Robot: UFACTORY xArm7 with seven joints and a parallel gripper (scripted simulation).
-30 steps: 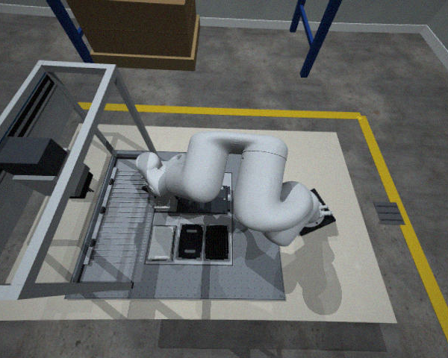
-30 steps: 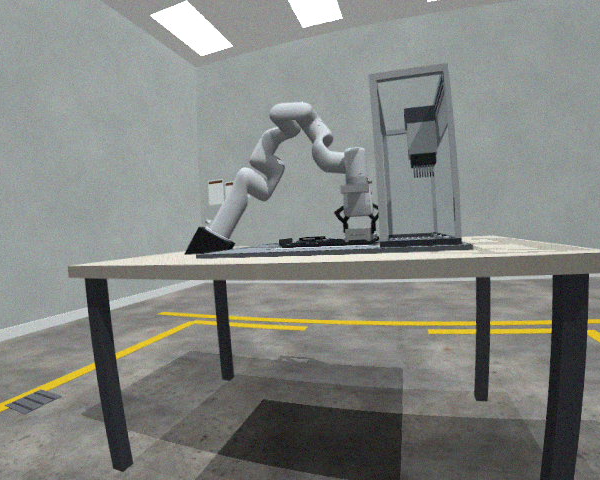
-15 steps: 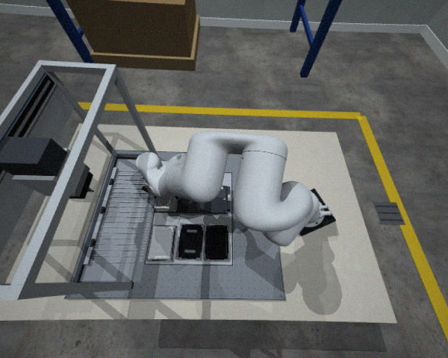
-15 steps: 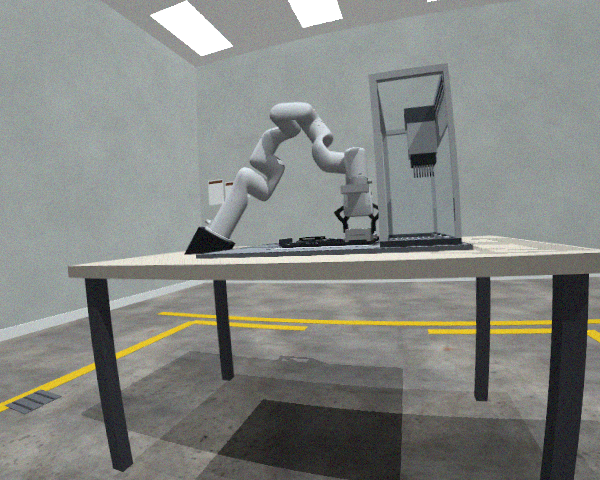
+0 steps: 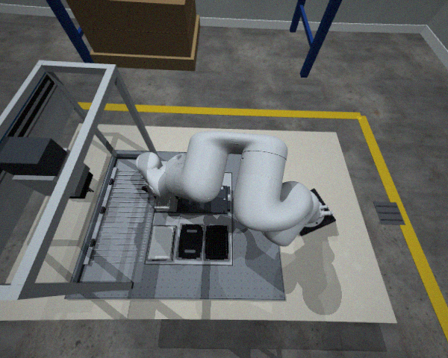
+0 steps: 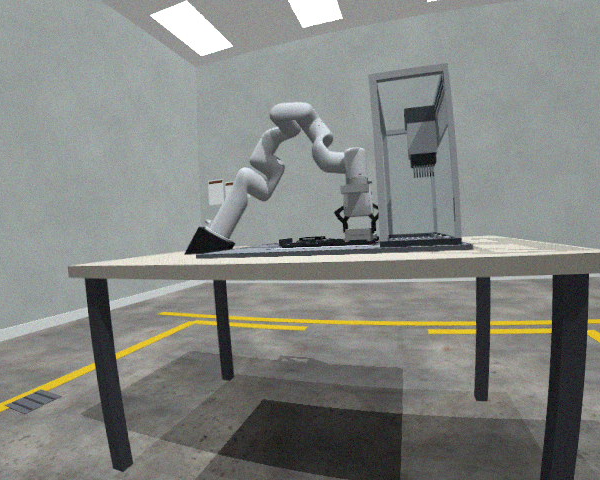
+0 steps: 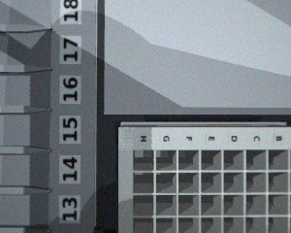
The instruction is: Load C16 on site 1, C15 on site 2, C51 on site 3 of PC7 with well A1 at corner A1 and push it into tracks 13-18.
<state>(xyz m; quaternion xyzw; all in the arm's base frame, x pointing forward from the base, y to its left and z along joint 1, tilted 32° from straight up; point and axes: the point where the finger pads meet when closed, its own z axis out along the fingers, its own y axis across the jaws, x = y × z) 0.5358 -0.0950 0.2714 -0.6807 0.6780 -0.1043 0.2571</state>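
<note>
My gripper is now 1 cm above the white 384-well plate C16. Also, from my hand: nest S3 (1 cm behind, 19 cm to the left, 4 cm below); dark carrier PC7 (11 cm behind, 1 cm to the right, 3 cm below); small white corner mark (17 cm behind, 11 cm to the left, 3 cm below).
</note>
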